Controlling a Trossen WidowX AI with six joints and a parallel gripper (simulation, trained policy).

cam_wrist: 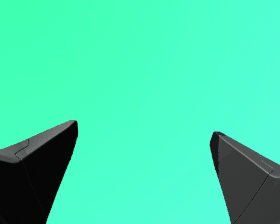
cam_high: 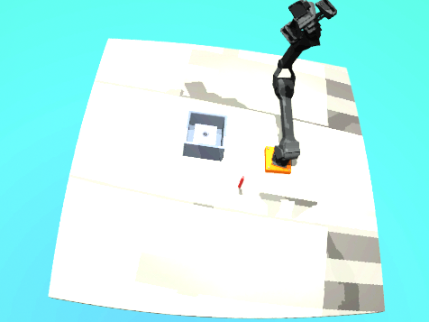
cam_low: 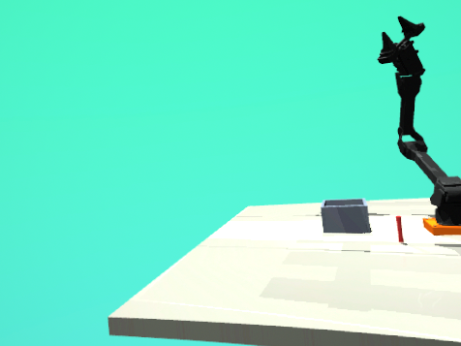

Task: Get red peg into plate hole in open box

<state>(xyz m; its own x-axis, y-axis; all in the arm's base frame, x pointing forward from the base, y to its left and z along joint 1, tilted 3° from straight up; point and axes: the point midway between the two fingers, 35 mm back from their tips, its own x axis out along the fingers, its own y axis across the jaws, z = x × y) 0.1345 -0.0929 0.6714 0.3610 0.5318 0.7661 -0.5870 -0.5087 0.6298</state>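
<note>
My gripper tip is 20 mm short of the red peg, 200 mm to the right of it and 690 mm above it. Also, from my gripper tip: pale plate: 210 mm ahead, 40 mm to the left, 690 mm below; grey box: 210 mm ahead, 40 mm to the left, 710 mm below.
</note>
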